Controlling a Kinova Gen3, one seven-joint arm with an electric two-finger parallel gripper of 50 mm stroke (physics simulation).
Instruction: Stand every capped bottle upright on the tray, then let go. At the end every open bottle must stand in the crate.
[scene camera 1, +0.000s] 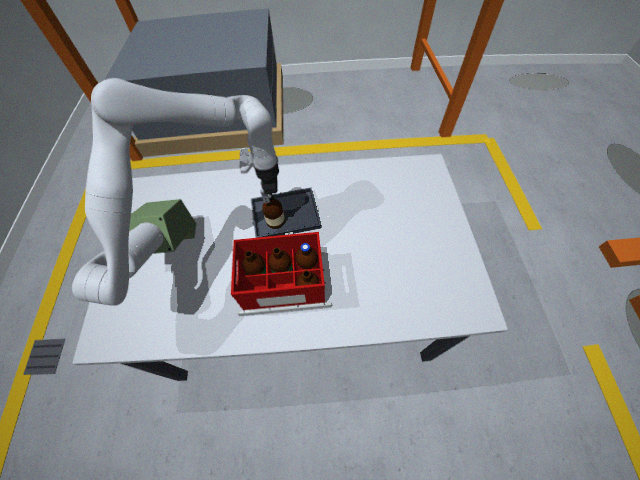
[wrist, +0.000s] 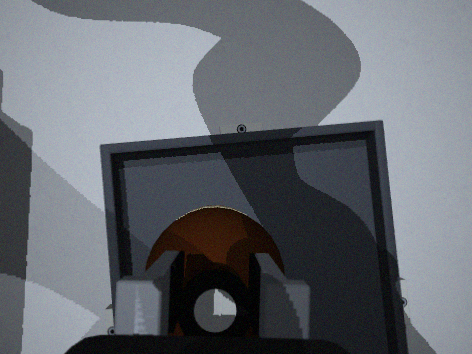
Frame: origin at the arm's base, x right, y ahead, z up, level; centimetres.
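Seen in the pictures: gripper, fingertip midpoint: (scene camera 1: 266, 198) (wrist: 216, 279); arm's base, link origin: (scene camera 1: 149, 235).
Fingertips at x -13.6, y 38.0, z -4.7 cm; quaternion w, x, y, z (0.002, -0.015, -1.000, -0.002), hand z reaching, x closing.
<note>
Offsets run from my fingertips to a thing's top centre. Level surfaces: height alone.
My gripper (scene camera 1: 267, 197) (wrist: 216, 279) is shut on the neck of a brown bottle @[dx +0.1, dy +1.0, dz +0.9 cm] (scene camera 1: 273, 213) (wrist: 215, 225) with a pale label. The bottle is upright at the left part of the dark tray @[dx -2.8, dy +5.0, dz -12.5 cm] (scene camera 1: 306, 219) (wrist: 109, 200); whether its base touches the tray is hard to tell. A pale disc in a dark ring, seemingly its cap, shows between the fingers in the wrist view. In the red crate @[dx +27.0, dy +2.6, dz +2.4 cm] (scene camera 1: 278, 295), a capped bottle @[dx +22.4, dy +11.7, dz +1.2 cm] (scene camera 1: 306, 256) with a blue and white top stands back right. Open bottles stand back left (scene camera 1: 252, 263), back middle (scene camera 1: 279, 260) and front right (scene camera 1: 308, 279).
The crate stands directly in front of the tray on the white table @[dz -15.1 cm] (scene camera 1: 403, 268). A green block-like object (scene camera 1: 176, 223) is at the left, beside the arm's base. A big grey box (scene camera 1: 196, 46) stands behind the table, with orange posts (scene camera 1: 471, 67) around.
</note>
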